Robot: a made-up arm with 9 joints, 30 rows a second.
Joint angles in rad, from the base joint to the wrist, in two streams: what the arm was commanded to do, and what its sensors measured. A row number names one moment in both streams.
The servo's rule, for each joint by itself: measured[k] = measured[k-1] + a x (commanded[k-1-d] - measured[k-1]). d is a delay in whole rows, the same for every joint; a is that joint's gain. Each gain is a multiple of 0.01, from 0.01 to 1. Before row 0 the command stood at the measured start. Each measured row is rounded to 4 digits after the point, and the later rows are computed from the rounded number. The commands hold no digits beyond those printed.
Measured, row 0:
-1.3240, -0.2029, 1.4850, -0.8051, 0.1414, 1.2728, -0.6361, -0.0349, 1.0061
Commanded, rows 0 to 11:
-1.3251, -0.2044, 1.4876, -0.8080, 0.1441, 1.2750, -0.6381, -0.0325, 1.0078
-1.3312, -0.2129, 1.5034, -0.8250, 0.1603, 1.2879, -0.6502, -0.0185, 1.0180
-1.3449, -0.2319, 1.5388, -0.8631, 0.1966, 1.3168, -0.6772, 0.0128, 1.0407
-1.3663, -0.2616, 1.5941, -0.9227, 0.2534, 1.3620, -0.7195, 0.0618, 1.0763
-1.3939, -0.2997, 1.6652, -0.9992, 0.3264, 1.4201, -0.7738, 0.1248, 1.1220
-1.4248, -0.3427, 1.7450, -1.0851, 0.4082, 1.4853, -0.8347, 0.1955, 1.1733
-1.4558, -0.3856, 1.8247, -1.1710, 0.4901, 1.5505, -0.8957, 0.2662, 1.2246
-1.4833, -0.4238, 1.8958, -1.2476, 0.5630, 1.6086, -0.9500, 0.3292, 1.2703
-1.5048, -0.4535, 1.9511, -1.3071, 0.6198, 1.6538, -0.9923, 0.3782, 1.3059
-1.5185, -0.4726, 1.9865, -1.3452, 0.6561, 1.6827, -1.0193, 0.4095, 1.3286
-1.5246, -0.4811, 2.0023, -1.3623, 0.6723, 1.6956, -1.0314, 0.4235, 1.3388
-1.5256, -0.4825, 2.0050, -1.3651, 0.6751, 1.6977, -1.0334, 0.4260, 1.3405
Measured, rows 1 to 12:
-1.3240, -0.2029, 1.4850, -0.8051, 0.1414, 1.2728, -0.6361, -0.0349, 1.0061
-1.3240, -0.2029, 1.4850, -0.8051, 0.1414, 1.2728, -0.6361, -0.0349, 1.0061
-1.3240, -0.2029, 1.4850, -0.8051, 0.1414, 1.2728, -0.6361, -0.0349, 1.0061
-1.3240, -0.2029, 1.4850, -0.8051, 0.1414, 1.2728, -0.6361, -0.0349, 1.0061
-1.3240, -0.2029, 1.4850, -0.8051, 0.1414, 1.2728, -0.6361, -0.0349, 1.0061
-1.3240, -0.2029, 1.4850, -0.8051, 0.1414, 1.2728, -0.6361, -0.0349, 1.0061
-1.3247, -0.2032, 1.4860, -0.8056, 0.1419, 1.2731, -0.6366, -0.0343, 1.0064
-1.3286, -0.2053, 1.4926, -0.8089, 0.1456, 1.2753, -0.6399, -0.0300, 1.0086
-1.3384, -0.2112, 1.5102, -0.8181, 0.1558, 1.2815, -0.6489, -0.0184, 1.0147
-1.3551, -0.2223, 1.5421, -0.8359, 0.1753, 1.2936, -0.6658, 0.0033, 1.0264
-1.3784, -0.2393, 1.5889, -0.8637, 0.2055, 1.3126, -0.6917, 0.0361, 1.0446
-1.4062, -0.2620, 1.6482, -0.9013, 0.2460, 1.3385, -0.7260, 0.0791, 1.0691
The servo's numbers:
d 6
a 0.60 0.22 0.38 0.17 0.20 0.15 0.24 0.27 0.19

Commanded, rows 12 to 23:
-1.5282, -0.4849, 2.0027, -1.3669, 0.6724, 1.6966, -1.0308, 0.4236, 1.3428
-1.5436, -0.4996, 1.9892, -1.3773, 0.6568, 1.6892, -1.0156, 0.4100, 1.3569
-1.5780, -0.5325, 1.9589, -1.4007, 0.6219, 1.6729, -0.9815, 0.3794, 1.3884
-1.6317, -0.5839, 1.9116, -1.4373, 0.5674, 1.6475, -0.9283, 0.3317, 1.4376
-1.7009, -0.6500, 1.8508, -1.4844, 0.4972, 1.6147, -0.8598, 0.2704, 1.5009
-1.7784, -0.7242, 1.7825, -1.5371, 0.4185, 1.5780, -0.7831, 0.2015, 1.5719
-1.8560, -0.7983, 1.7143, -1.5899, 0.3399, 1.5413, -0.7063, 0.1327, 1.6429
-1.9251, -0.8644, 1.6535, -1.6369, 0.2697, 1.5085, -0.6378, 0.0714, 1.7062
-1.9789, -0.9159, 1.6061, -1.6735, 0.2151, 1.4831, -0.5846, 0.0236, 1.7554
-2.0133, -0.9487, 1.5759, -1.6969, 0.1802, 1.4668, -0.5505, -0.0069, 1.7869
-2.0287, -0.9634, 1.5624, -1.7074, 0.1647, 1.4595, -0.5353, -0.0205, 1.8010
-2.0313, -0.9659, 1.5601, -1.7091, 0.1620, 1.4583, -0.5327, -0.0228, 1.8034
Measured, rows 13 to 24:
-1.4360, -0.2892, 1.7153, -0.9471, 0.2948, 1.3703, -0.7667, 0.1296, 1.0986
-1.4644, -0.3188, 1.7839, -0.9982, 0.3484, 1.4060, -0.8107, 0.1835, 1.1312
-1.4886, -0.3484, 1.8474, -1.0507, 0.4027, 1.4432, -0.8543, 0.2361, 1.1644
-1.5065, -0.3757, 1.9003, -1.1008, 0.4534, 1.4791, -0.8939, 0.2829, 1.1956
-1.5174, -0.3989, 1.9391, -1.1453, 0.4972, 1.5116, -0.9269, 0.3209, 1.2228
-1.5223, -0.4173, 1.9641, -1.1827, 0.5328, 1.5395, -0.9525, 0.3493, 1.2452
-1.5258, -0.4322, 1.9788, -1.2140, 0.5607, 1.5631, -0.9713, 0.3694, 1.2637
-1.5365, -0.4470, 1.9828, -1.2418, 0.5799, 1.5820, -0.9819, 0.3804, 1.2814
-1.5614, -0.4658, 1.9737, -1.2688, 0.5883, 1.5956, -0.9818, 0.3801, 1.3017
-1.6036, -0.4918, 1.9501, -1.2974, 0.5841, 1.6034, -0.9690, 0.3670, 1.3275
-1.6620, -0.5266, 1.9124, -1.3292, 0.5667, 1.6051, -0.9428, 0.3409, 1.3604
-1.7318, -0.5701, 1.8630, -1.3645, 0.5371, 1.6010, -0.9045, 0.3033, 1.4006

